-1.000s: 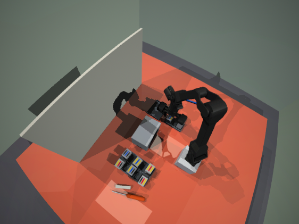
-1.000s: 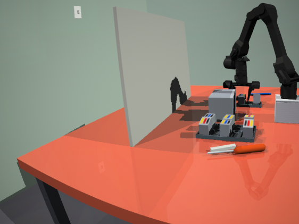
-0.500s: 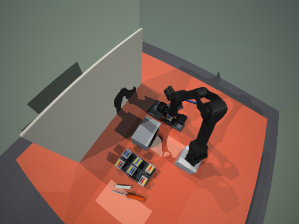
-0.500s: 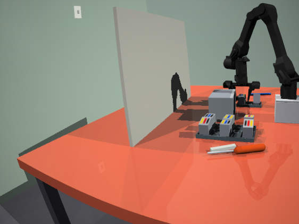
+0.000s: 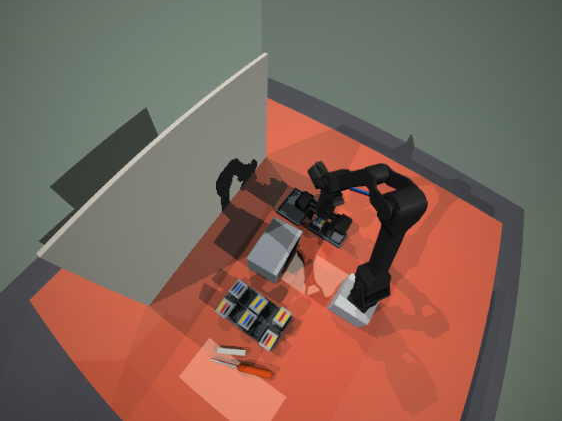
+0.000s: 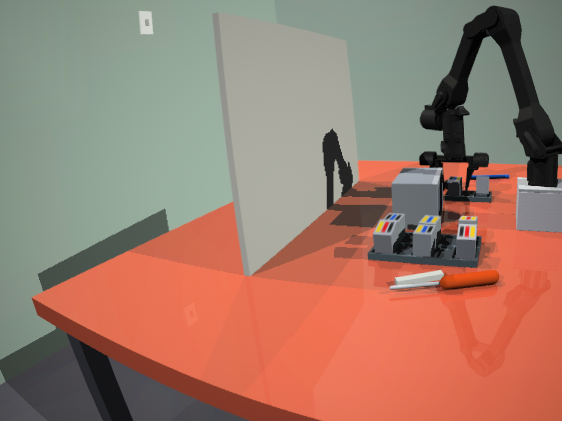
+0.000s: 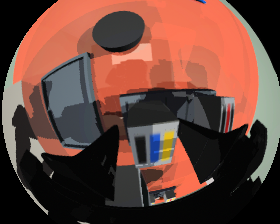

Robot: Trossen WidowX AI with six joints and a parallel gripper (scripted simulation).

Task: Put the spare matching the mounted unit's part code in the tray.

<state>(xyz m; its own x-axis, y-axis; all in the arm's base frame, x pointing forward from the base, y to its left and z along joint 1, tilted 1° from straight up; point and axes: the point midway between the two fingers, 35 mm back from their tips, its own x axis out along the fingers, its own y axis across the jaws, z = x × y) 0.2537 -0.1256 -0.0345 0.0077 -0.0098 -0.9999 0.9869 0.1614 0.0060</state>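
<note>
Now: the grey spare 2 cm above my gripper tip. The rest, counted from my gripper tip: dark tray (11 cm ahead, 1 cm below); then black disc (10 cm to the right, 4 cm ahead, 1 cm below); then dark holder (4 cm behind, 1 cm to the right, 1 cm below).
</note>
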